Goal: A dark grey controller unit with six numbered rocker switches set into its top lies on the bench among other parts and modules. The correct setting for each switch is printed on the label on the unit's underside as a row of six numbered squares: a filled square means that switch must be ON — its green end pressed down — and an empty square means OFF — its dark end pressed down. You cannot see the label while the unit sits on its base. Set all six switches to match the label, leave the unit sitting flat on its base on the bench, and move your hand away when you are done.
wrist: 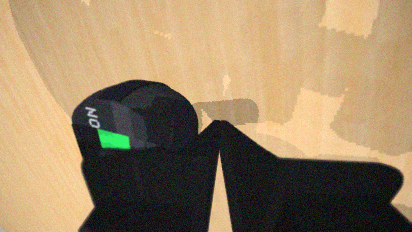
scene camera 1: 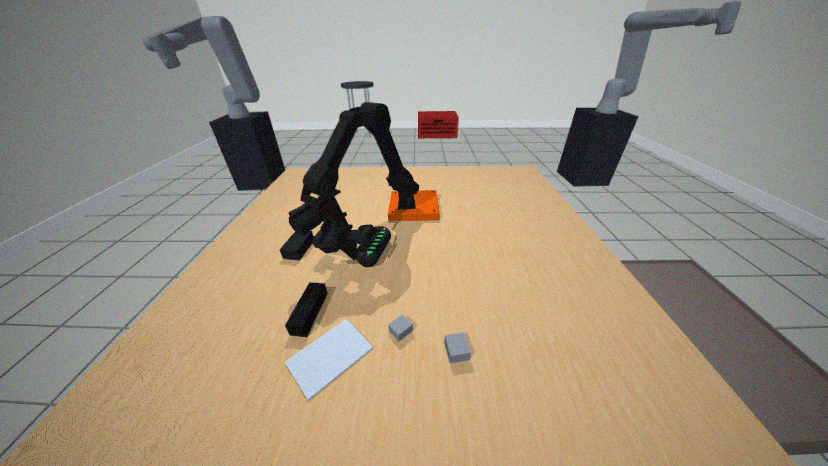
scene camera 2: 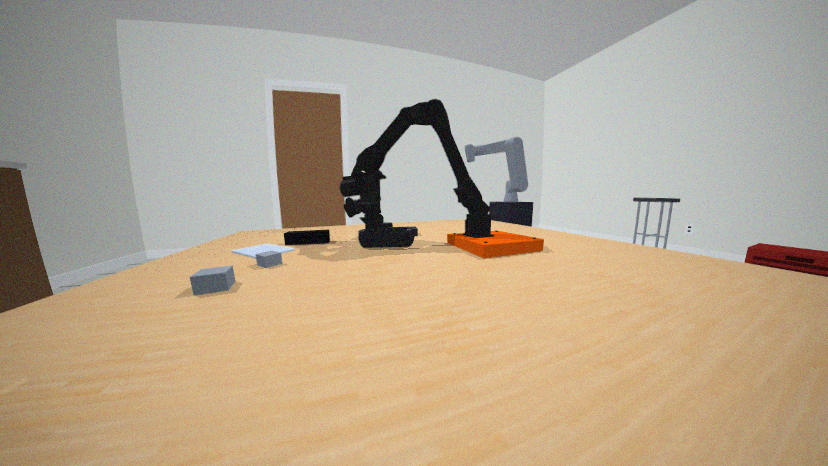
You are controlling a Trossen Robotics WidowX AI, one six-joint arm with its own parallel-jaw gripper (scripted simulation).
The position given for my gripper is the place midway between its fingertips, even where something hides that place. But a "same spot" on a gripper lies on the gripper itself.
my gripper: wrist 219, 126; scene camera 1; scene camera 2
same spot on my gripper: [scene camera 1: 349, 247] = [scene camera 2: 364, 221]
